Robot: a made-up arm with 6 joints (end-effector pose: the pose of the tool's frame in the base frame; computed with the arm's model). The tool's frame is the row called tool.
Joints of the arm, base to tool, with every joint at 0 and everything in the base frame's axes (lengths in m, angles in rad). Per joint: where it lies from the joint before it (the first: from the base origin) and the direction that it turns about. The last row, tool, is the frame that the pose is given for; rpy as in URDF.
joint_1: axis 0 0 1 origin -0.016 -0.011 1.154
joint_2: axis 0 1 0 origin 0.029 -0.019 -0.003
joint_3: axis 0 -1 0 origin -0.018 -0.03 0.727
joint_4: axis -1 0 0 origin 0.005 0.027 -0.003
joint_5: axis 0 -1 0 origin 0.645 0.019 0.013
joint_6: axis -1 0 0 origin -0.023 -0.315 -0.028
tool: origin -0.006 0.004 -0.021 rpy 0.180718 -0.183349 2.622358
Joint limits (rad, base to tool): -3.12..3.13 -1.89..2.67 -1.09..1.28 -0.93..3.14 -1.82..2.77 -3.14..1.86
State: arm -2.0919 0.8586 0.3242 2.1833 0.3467 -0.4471
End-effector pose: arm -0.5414 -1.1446 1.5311 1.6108 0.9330 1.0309
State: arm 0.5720 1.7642 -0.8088 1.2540 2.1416 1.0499
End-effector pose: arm 0.3079 0.0684 0.4011 0.0732 -0.3047 -2.1494
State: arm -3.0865 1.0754 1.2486 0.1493 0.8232 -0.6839
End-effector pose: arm -1.3414 0.2203 1.6286 -0.5347 0.5697 -0.0237
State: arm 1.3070 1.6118 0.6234 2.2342 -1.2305 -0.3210
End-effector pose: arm 0.1443 1.2475 0.7549 -1.1536 2.4291 0.9815
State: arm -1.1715 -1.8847 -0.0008 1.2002 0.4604 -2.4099
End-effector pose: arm -0.5653 0.9482 1.4273 -1.6821 0.4041 2.4857
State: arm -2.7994 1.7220 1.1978 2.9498 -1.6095 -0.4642
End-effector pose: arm -1.1324 -0.6891 0.7628 1.9771 0.8543 -1.8025
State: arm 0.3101 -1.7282 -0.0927 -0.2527 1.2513 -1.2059
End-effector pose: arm -0.5340 -0.4732 1.6951 1.6575 0.9693 -0.4530
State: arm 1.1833 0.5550 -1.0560 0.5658 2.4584 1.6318
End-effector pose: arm 0.4515 0.3939 1.0797 1.9889 -0.3094 -2.2708
